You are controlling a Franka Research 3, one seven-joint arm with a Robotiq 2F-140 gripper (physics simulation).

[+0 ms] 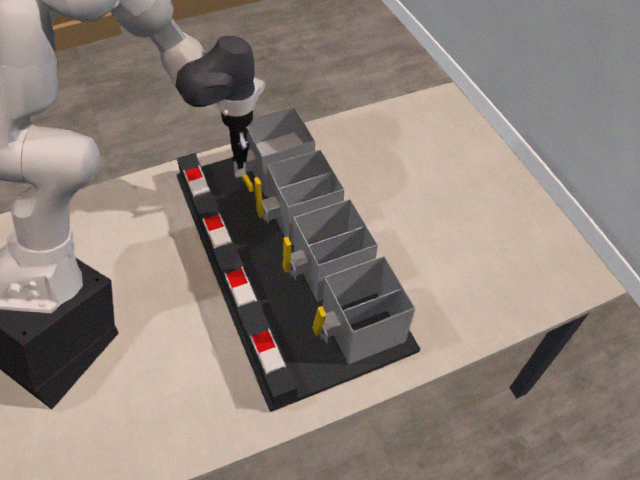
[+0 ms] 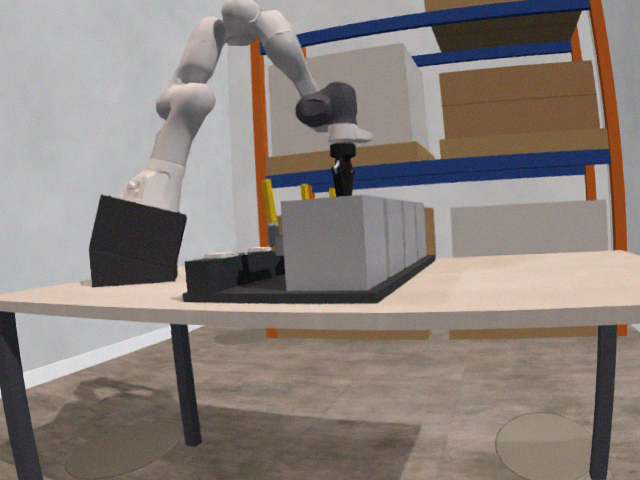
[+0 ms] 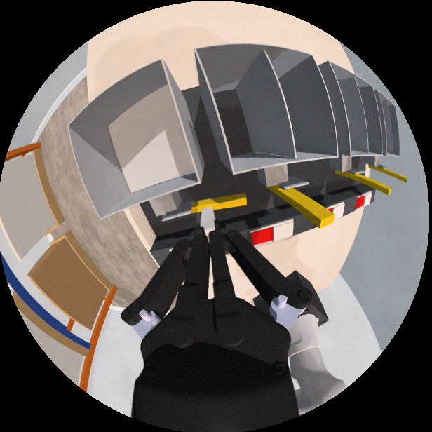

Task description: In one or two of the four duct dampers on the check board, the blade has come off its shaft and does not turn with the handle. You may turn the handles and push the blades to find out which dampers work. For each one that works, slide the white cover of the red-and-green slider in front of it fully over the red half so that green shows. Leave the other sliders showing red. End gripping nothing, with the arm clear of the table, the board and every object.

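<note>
My gripper [image 1: 239, 170] [image 3: 208, 214] is shut and empty, its tips beside the far damper's yellow handle [image 1: 248, 182] [image 3: 220, 202]; whether they touch is unclear. That handle is tipped over. The far duct's blade [image 1: 281, 144] [image 3: 145, 140] lies broadly across its duct. The second handle [image 1: 258, 198] [image 3: 302, 206], third handle [image 1: 286, 255] and near handle [image 1: 319, 321] [image 2: 268, 201] stand up. The second blade [image 1: 312, 188], third blade [image 1: 338, 245] and near blade [image 1: 379, 308] stand edge-up. All four sliders show red, with white covers [image 1: 198, 186] [image 1: 220, 237] [image 1: 244, 295] [image 1: 272, 360] beside the red halves.
The black check board [image 1: 330, 370] [image 2: 289, 297] lies on the light table [image 1: 465, 248] [image 2: 516, 284]. The grey ducts stand in a row along one side, the sliders along the side near the robot's base [image 1: 56, 351] [image 2: 136, 240]. A shelf rack [image 2: 610, 155] stands behind the table.
</note>
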